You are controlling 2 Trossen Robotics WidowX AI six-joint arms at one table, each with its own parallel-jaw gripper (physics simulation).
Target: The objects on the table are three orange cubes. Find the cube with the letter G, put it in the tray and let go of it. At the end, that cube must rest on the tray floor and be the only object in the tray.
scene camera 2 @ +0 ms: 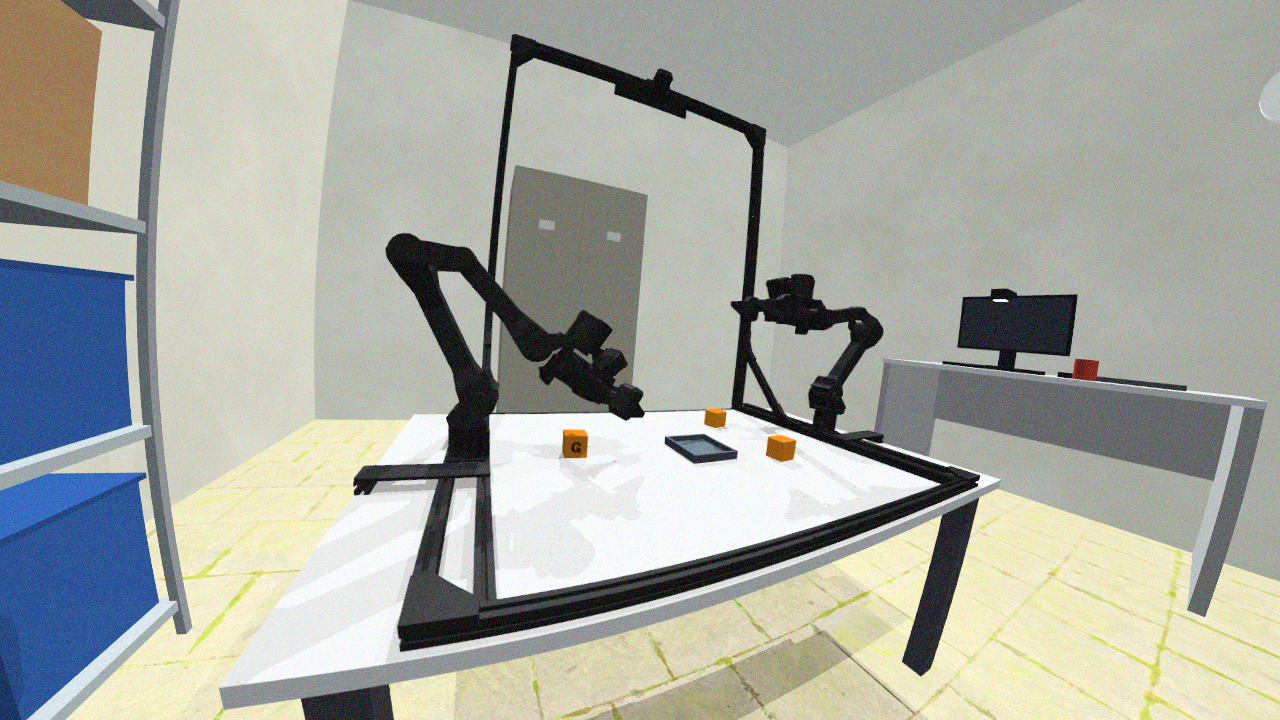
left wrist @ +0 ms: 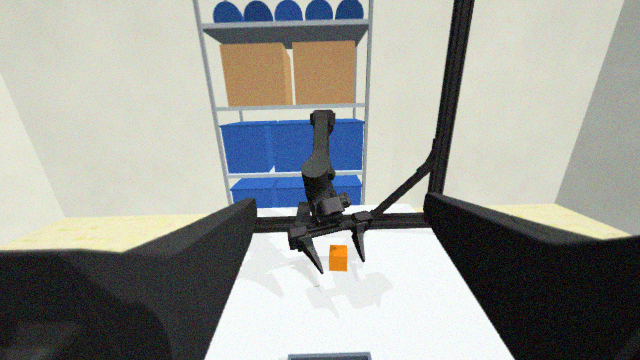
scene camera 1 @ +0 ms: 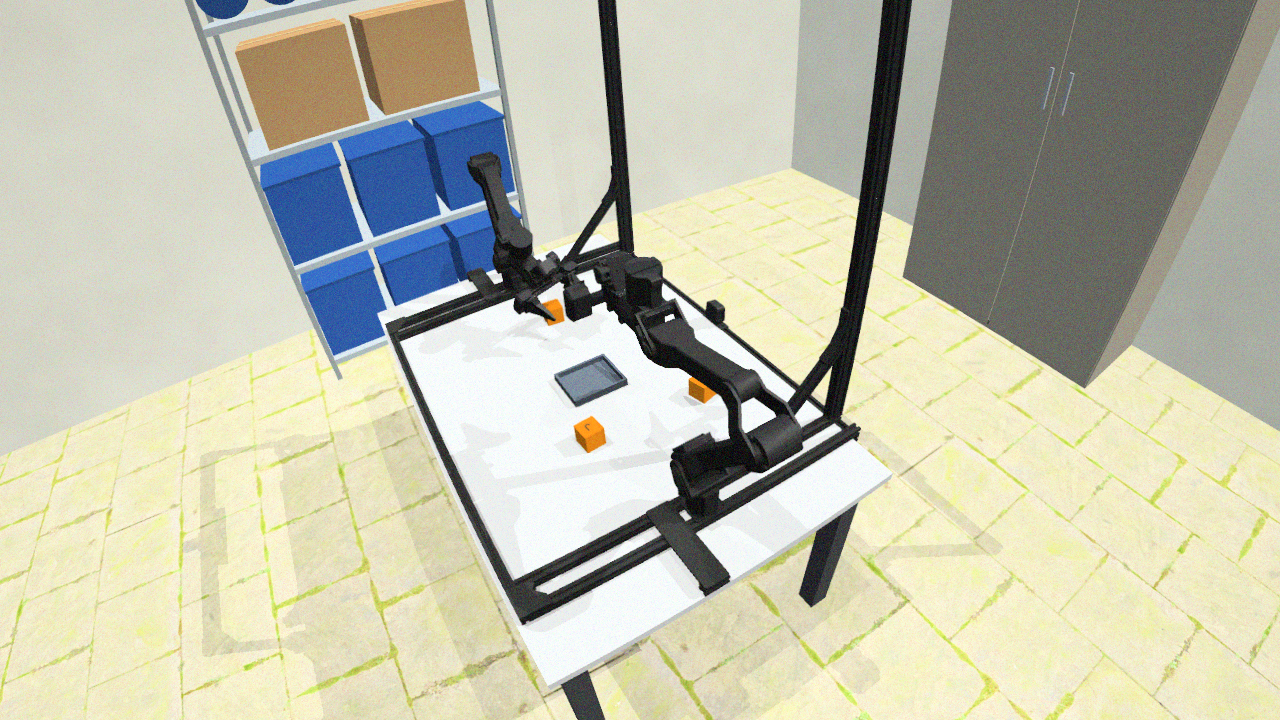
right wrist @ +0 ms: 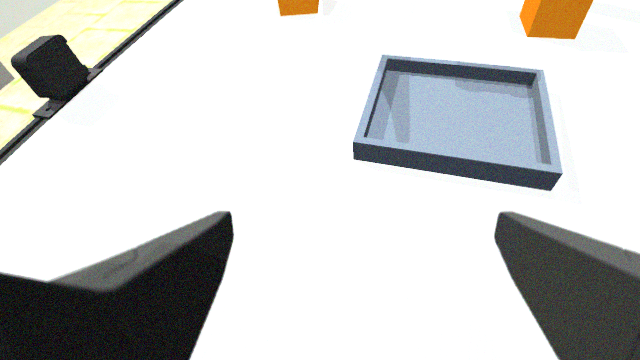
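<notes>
The orange cube with the letter G stands on the table near the right arm's base; the letter shows in scene camera 2. My right gripper is open and empty, above the table near that cube. The blue-grey tray is empty. A second orange cube has a dark mark on top. A third orange cube is partly hidden by the left arm in scene camera 1. My left gripper is open and empty, high above the table.
A black frame borders the white table, with tall posts on one side. A small black box sits at that side. The left arm reaches over the table. A shelf with blue bins stands behind the right arm.
</notes>
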